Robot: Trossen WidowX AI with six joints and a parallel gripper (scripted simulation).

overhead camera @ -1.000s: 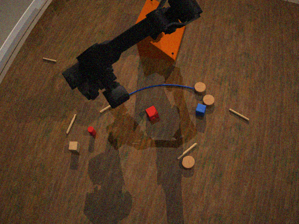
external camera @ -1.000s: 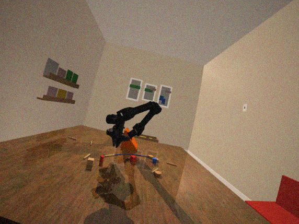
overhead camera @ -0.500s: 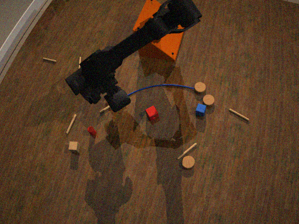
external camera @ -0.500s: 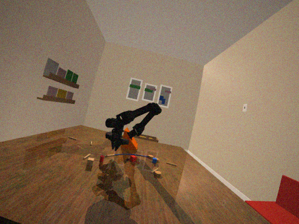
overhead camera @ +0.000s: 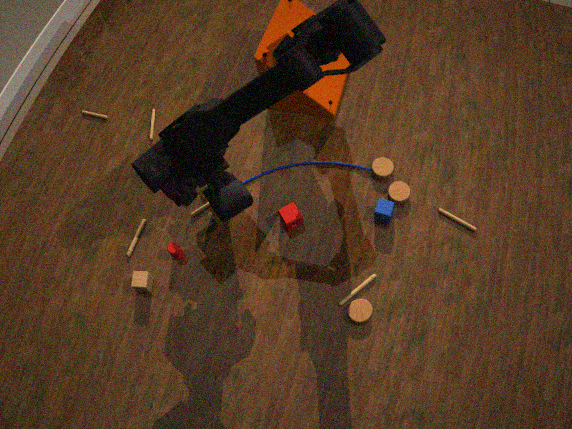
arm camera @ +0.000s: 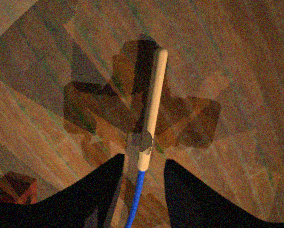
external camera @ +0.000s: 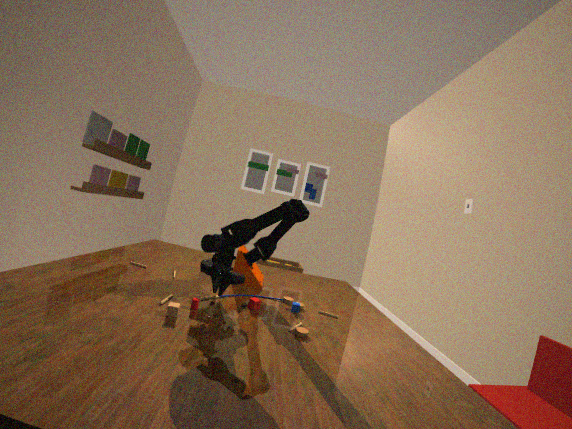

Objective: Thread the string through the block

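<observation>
Right now my gripper tip is 10 mm to the left of the thin wooden stick, 10 mm short of it and 10 mm above it. The rest, counted from my gripper tip: red cylinder 130 mm ahead, 20 mm to the right; red cube 140 mm to the left; wooden cube 210 mm ahead, 50 mm to the right.
</observation>
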